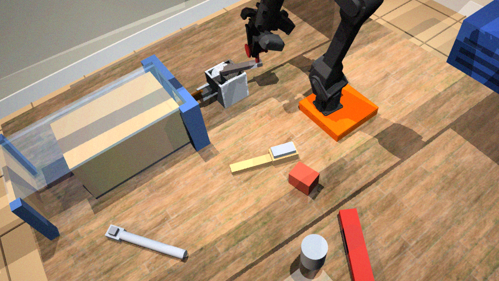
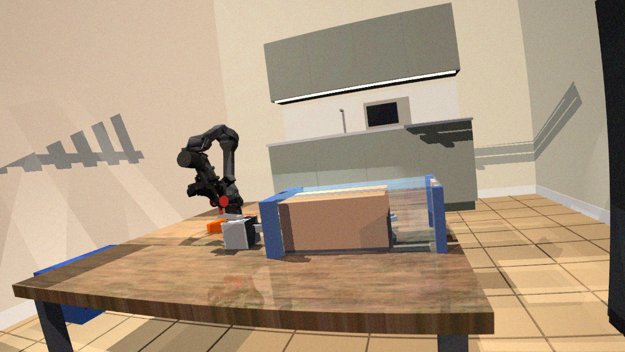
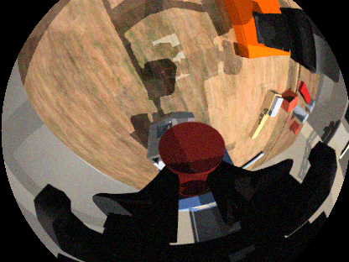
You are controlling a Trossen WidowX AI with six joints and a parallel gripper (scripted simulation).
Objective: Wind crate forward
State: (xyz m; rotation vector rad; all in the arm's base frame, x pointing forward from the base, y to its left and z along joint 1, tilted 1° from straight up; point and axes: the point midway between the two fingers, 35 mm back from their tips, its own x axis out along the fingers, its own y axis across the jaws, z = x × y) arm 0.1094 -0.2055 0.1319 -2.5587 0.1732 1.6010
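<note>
The winch handle lies 30 mm below my gripper tip, 20 mm ahead of it and 10 mm to the right of it. From my gripper tip the other things lie so: red knob (20 mm behind); wooden brush (260 mm to the left, 110 mm below, 110 mm ahead); grey winch (100 mm below, 70 mm ahead, 30 mm to the right).
</note>
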